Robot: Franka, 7 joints.
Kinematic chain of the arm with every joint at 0, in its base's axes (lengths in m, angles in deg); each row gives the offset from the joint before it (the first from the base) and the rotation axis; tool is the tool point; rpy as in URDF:
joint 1: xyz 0 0 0.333 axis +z
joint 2: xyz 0 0 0 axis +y
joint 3: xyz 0 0 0.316 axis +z
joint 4: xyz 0.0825 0 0 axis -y
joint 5: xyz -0.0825 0 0.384 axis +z
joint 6: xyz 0 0 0 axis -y
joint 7: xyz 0.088 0 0 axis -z
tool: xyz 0 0 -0.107 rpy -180 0 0
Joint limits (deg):
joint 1: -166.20..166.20
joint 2: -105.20..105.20
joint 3: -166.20..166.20
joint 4: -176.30..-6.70
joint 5: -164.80..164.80
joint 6: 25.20..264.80
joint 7: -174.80..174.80
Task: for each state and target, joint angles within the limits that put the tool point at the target. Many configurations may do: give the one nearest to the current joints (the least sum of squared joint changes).
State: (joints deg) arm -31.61 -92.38 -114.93 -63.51 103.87 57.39 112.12
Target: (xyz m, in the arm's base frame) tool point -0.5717 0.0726 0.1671
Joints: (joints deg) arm -53.92 -94.76 -124.92 -88.05 89.01 32.08 112.12
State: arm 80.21 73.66 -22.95 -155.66 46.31 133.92 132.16
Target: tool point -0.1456 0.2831 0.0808
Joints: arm 99.61 26.09 8.20 -148.01 48.73 117.61 132.16
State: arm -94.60 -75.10 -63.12 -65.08 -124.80 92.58 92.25
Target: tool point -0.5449 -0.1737 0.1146
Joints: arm -53.52 -101.12 -98.27 -115.48 -111.78 90.24 92.25
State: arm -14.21 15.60 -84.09 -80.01 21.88 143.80 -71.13
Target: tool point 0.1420 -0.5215 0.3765
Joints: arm -1.68 9.48 -75.62 -123.33 20.79 123.05 -71.13
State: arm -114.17 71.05 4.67 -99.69 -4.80 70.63 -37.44
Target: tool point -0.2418 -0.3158 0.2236
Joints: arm -120.75 30.46 -4.34 -115.32 -6.73 46.97 -37.44
